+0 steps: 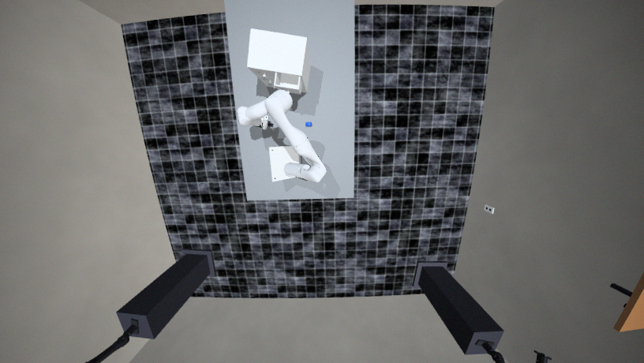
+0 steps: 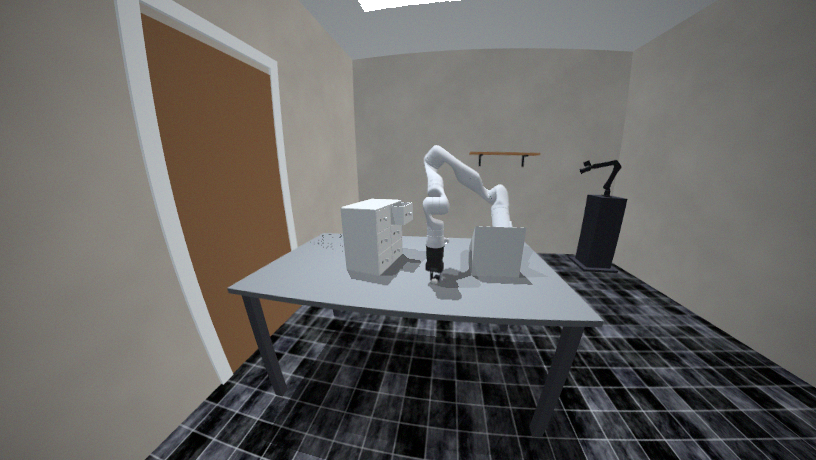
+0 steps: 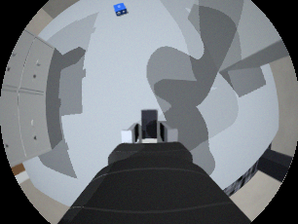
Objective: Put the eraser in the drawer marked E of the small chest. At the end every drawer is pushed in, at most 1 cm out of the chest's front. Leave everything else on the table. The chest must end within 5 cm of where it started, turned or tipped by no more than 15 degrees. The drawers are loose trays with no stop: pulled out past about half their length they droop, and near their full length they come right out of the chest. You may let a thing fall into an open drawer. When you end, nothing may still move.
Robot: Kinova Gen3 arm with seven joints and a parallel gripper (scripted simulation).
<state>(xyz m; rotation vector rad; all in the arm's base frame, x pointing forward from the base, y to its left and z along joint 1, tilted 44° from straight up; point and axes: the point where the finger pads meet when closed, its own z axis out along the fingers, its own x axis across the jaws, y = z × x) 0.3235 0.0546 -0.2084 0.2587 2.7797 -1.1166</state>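
My gripper is now 10 mm to the right of the black-and-white piece and 10 mm above it. The rest, counted from my hand: blue block (10 mm ahead, 290 mm to the right, 10 mm below); drawer (340 mm ahead, 80 mm to the right, 10 mm above).
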